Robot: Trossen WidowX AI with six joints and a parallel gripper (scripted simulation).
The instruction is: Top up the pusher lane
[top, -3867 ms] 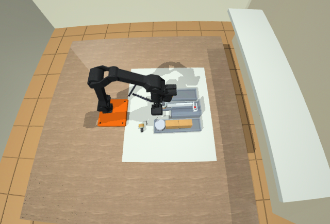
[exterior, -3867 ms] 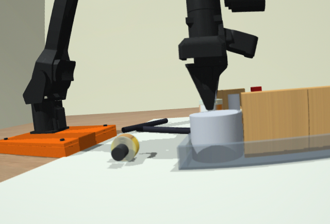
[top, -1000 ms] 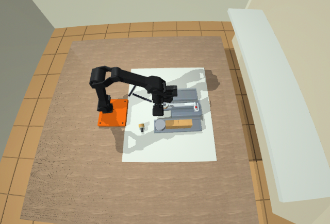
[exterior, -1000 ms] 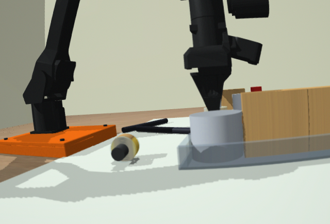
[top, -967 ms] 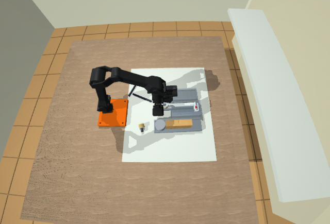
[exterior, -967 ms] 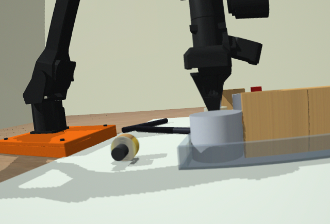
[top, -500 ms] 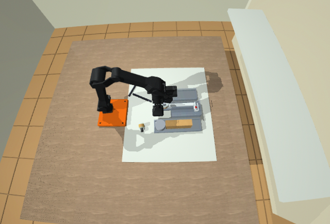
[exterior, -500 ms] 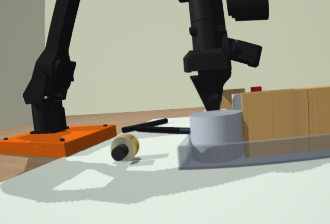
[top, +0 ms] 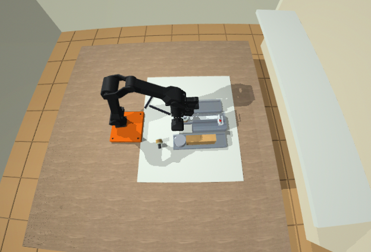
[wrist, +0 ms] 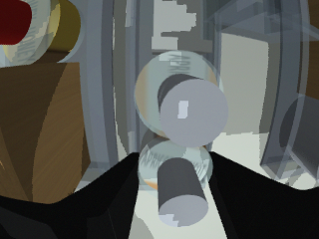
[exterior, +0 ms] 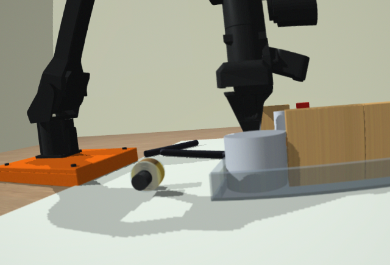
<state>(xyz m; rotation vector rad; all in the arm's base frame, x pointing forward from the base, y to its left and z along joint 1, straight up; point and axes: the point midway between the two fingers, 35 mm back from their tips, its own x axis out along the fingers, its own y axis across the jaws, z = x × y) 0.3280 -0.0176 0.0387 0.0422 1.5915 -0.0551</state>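
The grey cylinder lies 13 cm to the right of my gripper tip. Also, from my gripper tip: sprung lane (14 cm ahead, 3 cm to the right, 1 cm below); red mark (22 cm ahead, 5 cm to the right, 4 cm above).
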